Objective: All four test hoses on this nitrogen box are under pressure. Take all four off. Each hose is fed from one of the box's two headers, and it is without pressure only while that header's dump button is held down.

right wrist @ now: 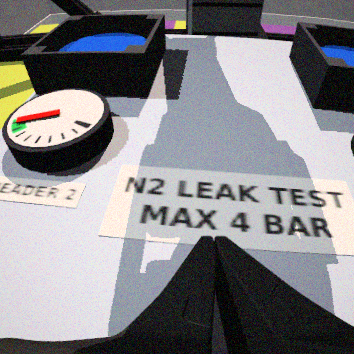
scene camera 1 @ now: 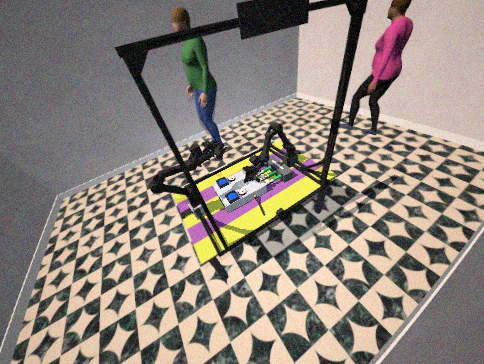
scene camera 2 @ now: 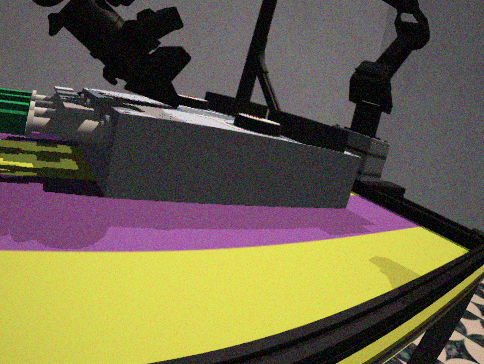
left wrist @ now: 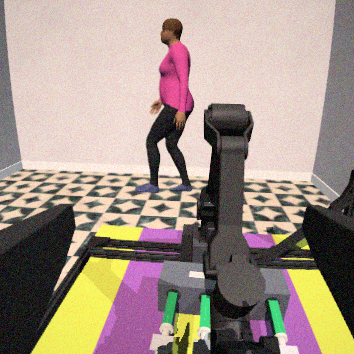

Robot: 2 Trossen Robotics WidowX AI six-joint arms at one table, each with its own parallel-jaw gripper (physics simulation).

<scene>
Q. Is my right gripper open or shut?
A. Shut.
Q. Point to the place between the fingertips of my left gripper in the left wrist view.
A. At 190,216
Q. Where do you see a grey nitrogen box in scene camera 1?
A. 252,189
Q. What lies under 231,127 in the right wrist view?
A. A grey nitrogen box.
</scene>
